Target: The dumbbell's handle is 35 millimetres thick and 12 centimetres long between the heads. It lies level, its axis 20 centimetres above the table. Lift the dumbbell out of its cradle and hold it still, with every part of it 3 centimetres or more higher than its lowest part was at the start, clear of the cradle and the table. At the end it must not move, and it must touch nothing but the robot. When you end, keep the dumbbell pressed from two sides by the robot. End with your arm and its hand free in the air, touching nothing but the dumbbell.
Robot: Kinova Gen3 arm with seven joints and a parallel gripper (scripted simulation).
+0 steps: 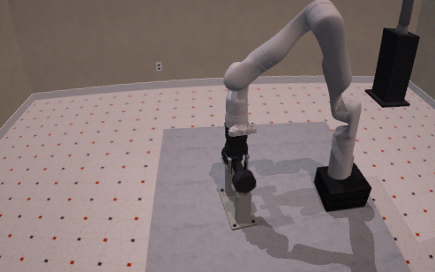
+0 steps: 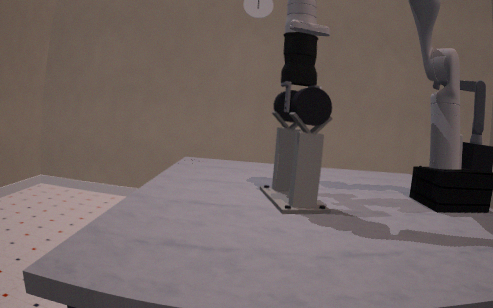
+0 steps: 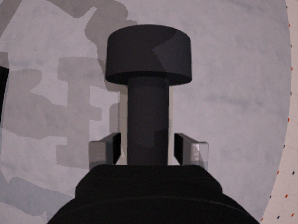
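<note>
My hand is right at the black dumbbell. From my hand the other things lie so: grey cradle: 120 mm below.
</note>
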